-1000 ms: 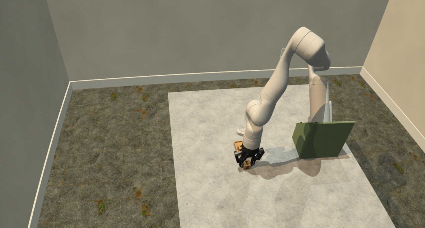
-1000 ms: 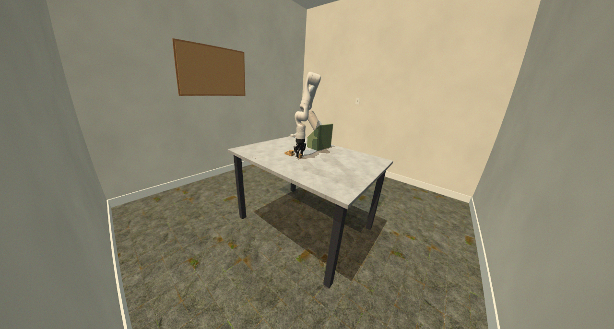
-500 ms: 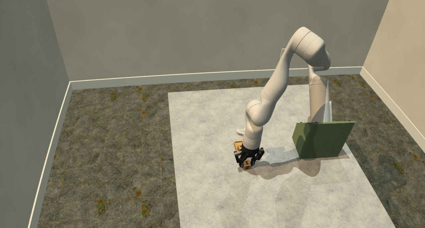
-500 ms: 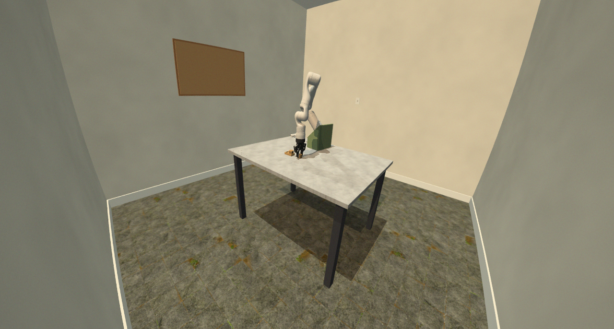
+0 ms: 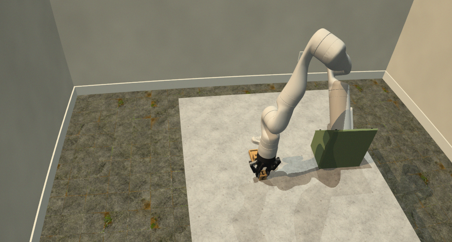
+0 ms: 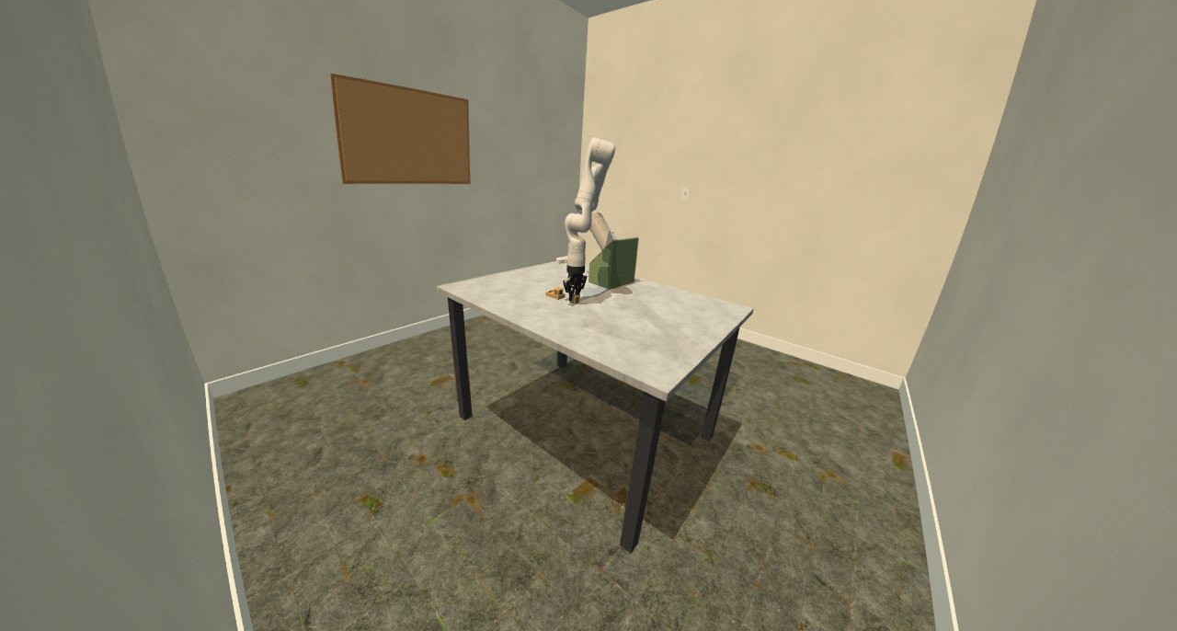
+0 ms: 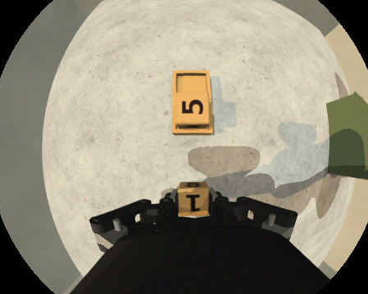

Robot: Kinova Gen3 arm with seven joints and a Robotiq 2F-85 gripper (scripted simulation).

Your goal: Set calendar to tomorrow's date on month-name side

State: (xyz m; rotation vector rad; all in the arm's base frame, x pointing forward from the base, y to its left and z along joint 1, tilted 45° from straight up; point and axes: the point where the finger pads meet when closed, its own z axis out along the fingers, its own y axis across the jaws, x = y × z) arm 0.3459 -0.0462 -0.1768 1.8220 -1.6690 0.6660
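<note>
My gripper is now 1 cm short of the wooden tray, 11 cm to the left of it and 2 cm above it.
</note>
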